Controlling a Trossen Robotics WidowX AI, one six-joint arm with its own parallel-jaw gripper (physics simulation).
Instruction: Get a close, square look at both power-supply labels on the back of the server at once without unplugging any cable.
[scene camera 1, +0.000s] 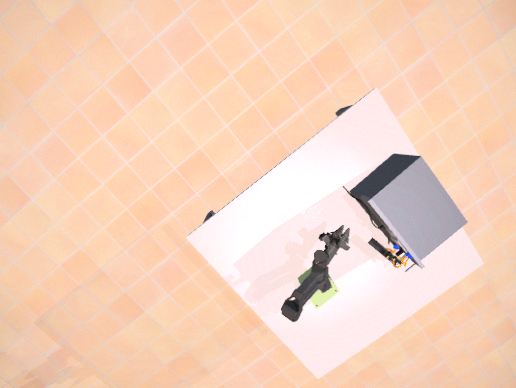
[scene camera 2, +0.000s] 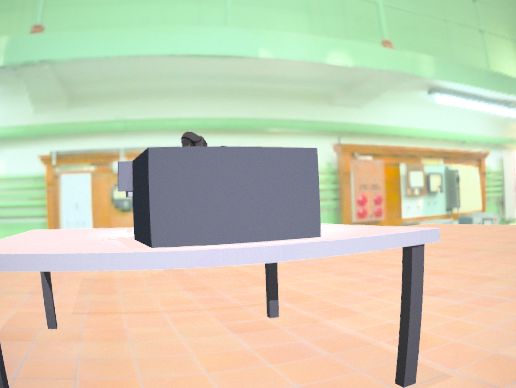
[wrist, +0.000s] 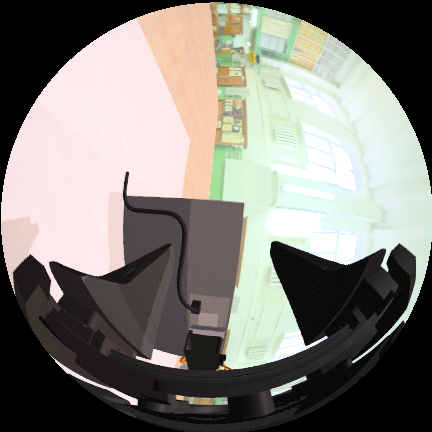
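Note:
The server is a large grey box on the table. Its back is seen at a slant in the wrist view, on its side. A black cable runs across the back to a black plug. A small paler patch lies beside the plug; I cannot tell whether it is a label. No readable power-supply label shows, and the lower part of the view is partly hidden by the gripper and a black block. My gripper is open and empty, apart from the server's back.
Orange cables and blue connectors stick out at one end of the server's back, beside a long black piece. A dark arm part shows above the server. The arm stands by a green base plate on the table.

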